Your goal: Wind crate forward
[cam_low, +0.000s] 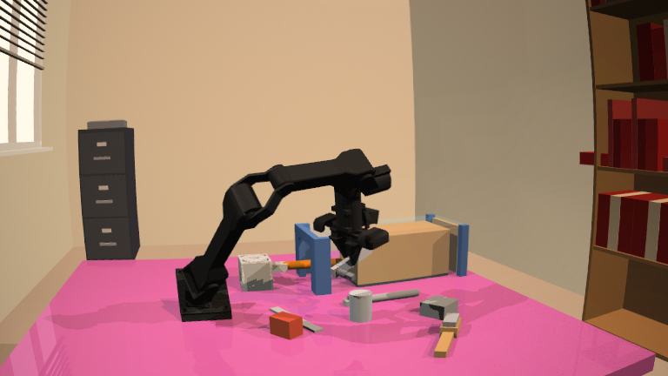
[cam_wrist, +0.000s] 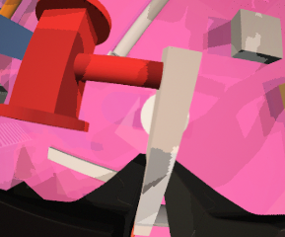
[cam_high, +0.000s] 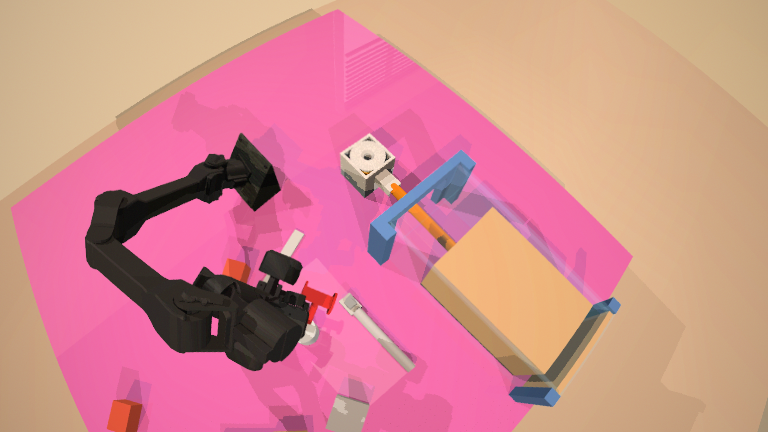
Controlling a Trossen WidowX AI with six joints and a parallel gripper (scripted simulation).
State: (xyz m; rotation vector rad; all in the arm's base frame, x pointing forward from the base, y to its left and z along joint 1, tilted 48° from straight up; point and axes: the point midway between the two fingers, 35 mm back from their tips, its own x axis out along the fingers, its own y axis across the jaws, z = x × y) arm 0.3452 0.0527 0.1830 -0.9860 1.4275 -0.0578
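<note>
My gripper tip is 50 mm to the right of the red knob, 30 mm below it and 20 mm short of it. From my gripper tip the other things lie so: flat grey bar: 140 mm below, 130 mm behind, 40 mm to the left; then wooden-handled tool: 200 mm to the right, 160 mm ahead, 130 mm below; then winch handle: 10 mm to the left, 10 mm ahead, 10 mm above.
</note>
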